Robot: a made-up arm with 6 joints.
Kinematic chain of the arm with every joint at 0, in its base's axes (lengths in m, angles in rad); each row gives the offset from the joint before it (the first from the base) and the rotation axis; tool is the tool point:
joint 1: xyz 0 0 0.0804 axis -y
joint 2: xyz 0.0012 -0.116 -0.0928 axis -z
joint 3: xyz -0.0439 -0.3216 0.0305 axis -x
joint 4: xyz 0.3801 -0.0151 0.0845 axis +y
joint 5: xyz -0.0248 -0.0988 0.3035 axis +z
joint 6: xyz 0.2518 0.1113 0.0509 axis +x
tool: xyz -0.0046 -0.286 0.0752
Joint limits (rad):
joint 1: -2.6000..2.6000
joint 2: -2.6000..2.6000
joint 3: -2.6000..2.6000
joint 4: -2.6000..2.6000
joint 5: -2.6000..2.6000
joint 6: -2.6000..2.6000
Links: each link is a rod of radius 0.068 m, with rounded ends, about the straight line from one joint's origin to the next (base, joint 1, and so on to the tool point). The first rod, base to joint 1, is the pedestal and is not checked.
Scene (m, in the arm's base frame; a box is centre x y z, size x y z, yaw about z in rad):
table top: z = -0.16
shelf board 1: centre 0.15 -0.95 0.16 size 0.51 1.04 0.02 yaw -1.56
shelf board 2: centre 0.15 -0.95 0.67 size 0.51 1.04 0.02 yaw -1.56
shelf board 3: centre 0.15 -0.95 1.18 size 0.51 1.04 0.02 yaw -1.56
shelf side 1: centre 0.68 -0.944 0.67 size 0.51 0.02 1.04 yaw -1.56
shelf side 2: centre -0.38 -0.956 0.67 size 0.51 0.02 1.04 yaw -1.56
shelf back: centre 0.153 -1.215 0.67 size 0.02 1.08 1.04 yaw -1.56
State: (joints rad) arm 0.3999 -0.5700 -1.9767 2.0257 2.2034 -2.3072
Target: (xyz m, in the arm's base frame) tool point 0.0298 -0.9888 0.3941
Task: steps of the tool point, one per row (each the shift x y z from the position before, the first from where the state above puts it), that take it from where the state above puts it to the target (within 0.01 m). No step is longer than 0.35 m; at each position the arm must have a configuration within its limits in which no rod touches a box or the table.
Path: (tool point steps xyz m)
1: 0.0099 0.1240 -0.0078
2: -0.0369 0.1430 0.0224
3: -0.0920 0.1515 0.0427
4: -0.1495 0.1383 0.0534
5: 0.0681 -0.3129 0.1207
6: -0.0632 -0.3088 0.0839
7: -0.1711 -0.2516 0.0340
8: -0.2352 -0.1584 -0.0209
9: -0.2461 -0.0538 -0.0731
10: -0.2078 0.0374 -0.1164
11: 0.0024 -0.1444 0.0601
12: -0.0032 -0.1689 0.0024
13: 0.0060 -0.1702 -0.0625

